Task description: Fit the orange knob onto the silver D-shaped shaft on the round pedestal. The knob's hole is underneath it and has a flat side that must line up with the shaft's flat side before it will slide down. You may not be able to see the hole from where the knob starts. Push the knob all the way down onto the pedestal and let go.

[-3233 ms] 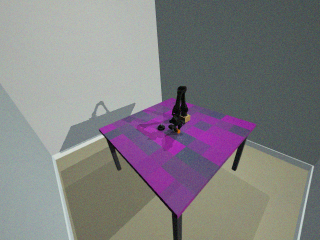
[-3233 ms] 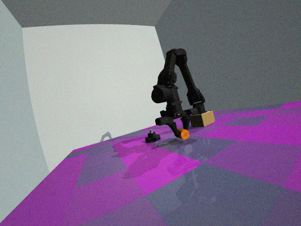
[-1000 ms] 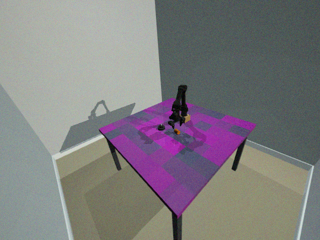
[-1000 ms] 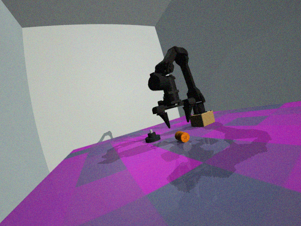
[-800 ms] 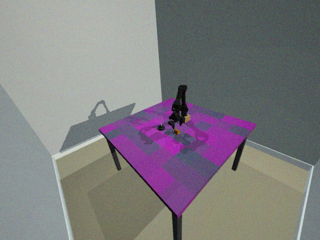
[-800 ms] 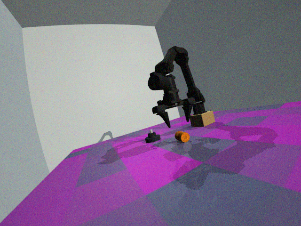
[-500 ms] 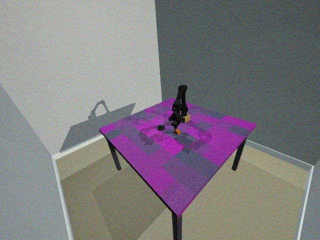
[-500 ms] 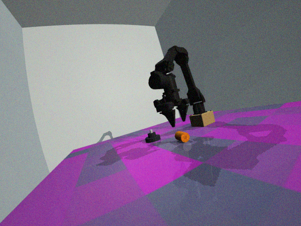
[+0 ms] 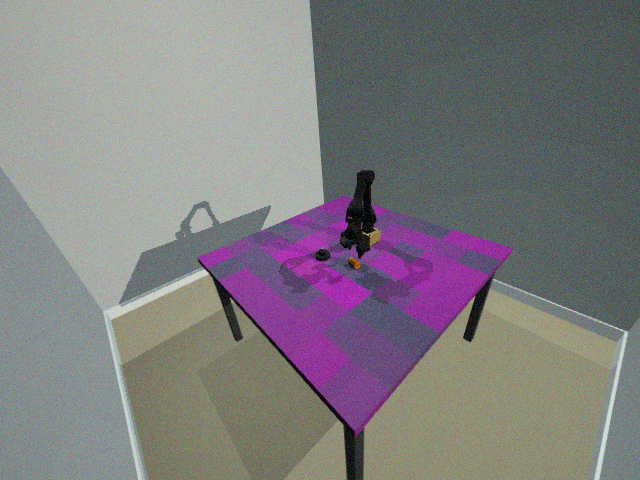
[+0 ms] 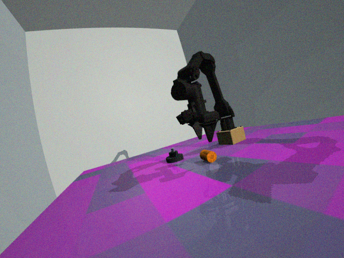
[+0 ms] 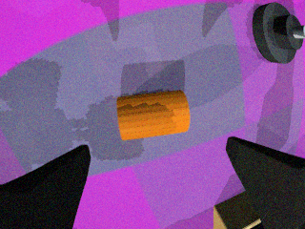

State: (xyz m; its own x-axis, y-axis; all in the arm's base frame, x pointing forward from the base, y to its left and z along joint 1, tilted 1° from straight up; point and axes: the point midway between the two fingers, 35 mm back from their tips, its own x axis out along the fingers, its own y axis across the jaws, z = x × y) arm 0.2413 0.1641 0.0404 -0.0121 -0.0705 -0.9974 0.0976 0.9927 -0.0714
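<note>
Right now the orange knob is 60 mm below my gripper tip and 10 mm to the left of it. The rest, counted from my gripper tip: round pedestal (190 mm to the right, 80 mm ahead, 50 mm below).
</note>
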